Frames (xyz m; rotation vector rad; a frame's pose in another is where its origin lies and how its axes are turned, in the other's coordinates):
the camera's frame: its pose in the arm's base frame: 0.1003 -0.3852 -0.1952 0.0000 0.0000 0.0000
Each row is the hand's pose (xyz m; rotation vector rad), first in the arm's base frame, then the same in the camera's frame.
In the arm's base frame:
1: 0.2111 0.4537 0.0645 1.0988 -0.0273 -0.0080
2: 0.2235 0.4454 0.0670 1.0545 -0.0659 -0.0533
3: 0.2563 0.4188 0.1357 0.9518 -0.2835 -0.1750
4: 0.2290 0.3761 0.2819 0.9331 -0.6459 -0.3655
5: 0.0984 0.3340 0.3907 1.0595 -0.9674 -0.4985
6: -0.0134 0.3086 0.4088 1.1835 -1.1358 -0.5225
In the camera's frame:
1: 0.1108 0.8389 0.2597 1.0988 -0.0273 -0.0080
2: 0.1232 0.8306 0.2622 1.0545 -0.0659 -0.0533
3: 0.1560 0.8040 0.3309 0.9518 -0.2835 -0.1750
4: 0.1287 0.7613 0.4771 0.9331 -0.6459 -0.3655
5: -0.0019 0.7192 0.5859 1.0595 -0.9674 -0.4985
6: -0.1137 0.6938 0.6040 1.1835 -1.1358 -0.5225

